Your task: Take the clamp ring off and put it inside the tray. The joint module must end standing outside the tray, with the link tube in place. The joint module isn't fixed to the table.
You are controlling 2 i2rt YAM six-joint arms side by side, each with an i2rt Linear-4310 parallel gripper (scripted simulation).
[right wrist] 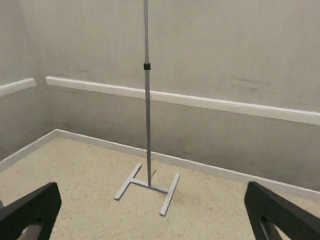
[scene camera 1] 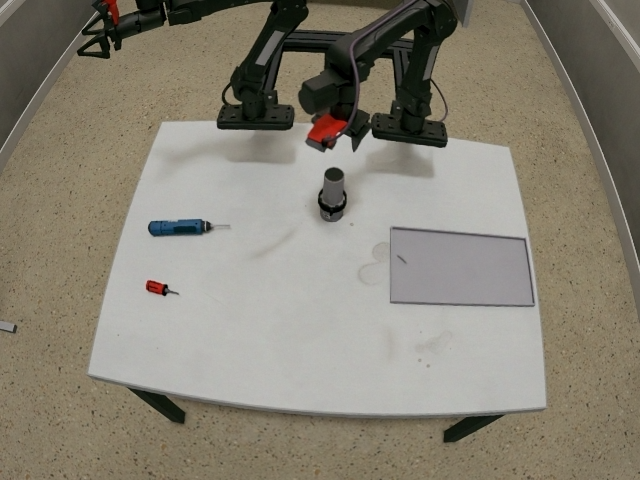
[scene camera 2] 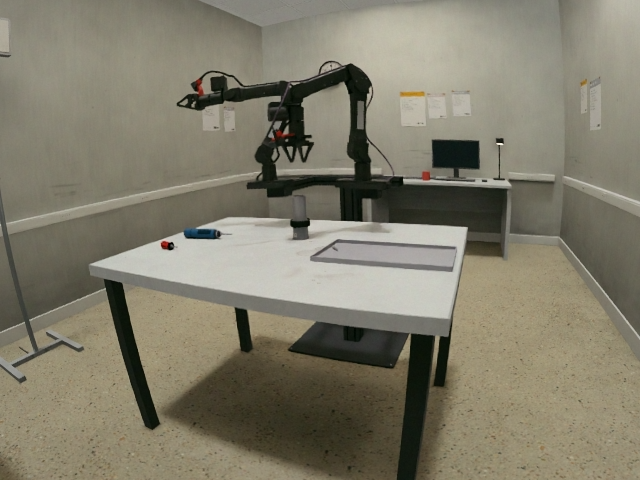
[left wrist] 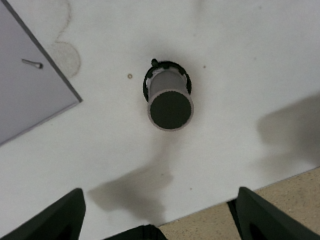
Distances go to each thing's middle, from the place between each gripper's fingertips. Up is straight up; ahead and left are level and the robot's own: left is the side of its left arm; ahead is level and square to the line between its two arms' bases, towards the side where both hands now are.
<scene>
Now: left hand 1 cm past the grey link tube [scene camera 1: 333, 184] and 18 cm above it. From my left hand the other things lie so: grey tray [scene camera 1: 443, 266] 13 cm ahead, 36 cm to the left, 29 cm below.
My right gripper is now 60 cm to the right of the grey link tube, 47 cm above it and 2 cm short of it. From my right hand the other things lie so: grey tray 96 cm to the left, 58 cm below, 16 cm ahead.
</scene>
